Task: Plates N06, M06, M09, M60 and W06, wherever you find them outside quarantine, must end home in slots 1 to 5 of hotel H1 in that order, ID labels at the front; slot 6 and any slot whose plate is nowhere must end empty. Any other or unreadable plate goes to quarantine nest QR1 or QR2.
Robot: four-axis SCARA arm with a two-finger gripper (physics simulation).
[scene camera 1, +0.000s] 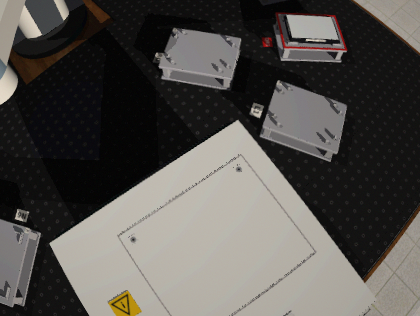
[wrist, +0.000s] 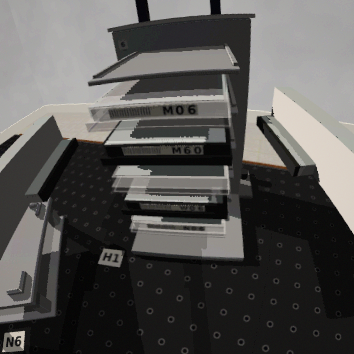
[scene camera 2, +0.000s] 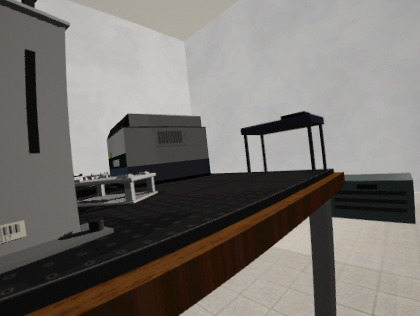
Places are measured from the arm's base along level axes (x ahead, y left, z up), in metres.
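Pixels of known places: gripper, between the fingertips: [wrist: 162, 114]; arm's base, origin of its link: [scene camera 1: 48, 25].
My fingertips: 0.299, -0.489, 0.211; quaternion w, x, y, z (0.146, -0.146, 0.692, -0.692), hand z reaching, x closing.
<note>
For each thing: its top centre in the pictures, then the offset to it from my fingertips, as dx, dy, dz. "spot": a spot on its surface instead.
- Clear plate M06, centre of its top: [wrist: 170, 74] +0.022, -0.064, +0.004
- bare top shelf, centre of its top: [wrist: 171, 56] +0.024, -0.075, +0.016
- dark plate M60, centre of its top: [wrist: 174, 104] +0.022, -0.065, -0.022
- clear plate, centre of its top: [wrist: 177, 132] +0.022, -0.065, -0.048
- dark plate W06, centre of its top: [wrist: 180, 155] +0.022, -0.065, -0.074
- clear lowest plate, centre of its top: [wrist: 182, 176] +0.022, -0.065, -0.101
- dark plate with a pale top, centre of its top: [scene camera 1: 312, 26] +0.268, +0.955, -0.134
- red-rimmed nest, a spot on its surface: [scene camera 1: 341, 37] spot: +0.331, +1.003, -0.149
- Nest N6, a spot on its surface: [wrist: 25, 255] spot: +0.177, +0.070, -0.148
- large white-topped device, centre of its top: [scene camera 1: 210, 281] [scene camera 2: 153, 123] +0.523, +0.391, +0.054
In the wrist view, hotel H1 [wrist: 241, 65] holds a stack of plates. Clear plate M06 [wrist: 177, 110] lies under the bare top shelf [wrist: 175, 65]. Below it are dark plate M60 [wrist: 187, 150], a clear plate [wrist: 170, 184] with no readable front label, dark plate W06 [wrist: 192, 207], and a clear lowest plate [wrist: 192, 228] whose small label looks like N06. My gripper [wrist: 162, 114] is open and empty, its fingers left and right of the stack in this view. In scene camera 1, a dark plate with a pale top [scene camera 1: 312, 27] sits on the red-rimmed nest [scene camera 1: 341, 37]; its label is unreadable.
Nest N6 [wrist: 25, 255] [scene camera 1: 7, 250] stands left of H1 in the wrist view. Two bare grey nests [scene camera 1: 200, 52] [scene camera 1: 305, 117] stand near the red-rimmed one. A large white-topped device [scene camera 1: 215, 230] fills the foreground. In scene camera 2, a grey device [scene camera 2: 165, 145] stands beyond a nest [scene camera 2: 131, 190].
</note>
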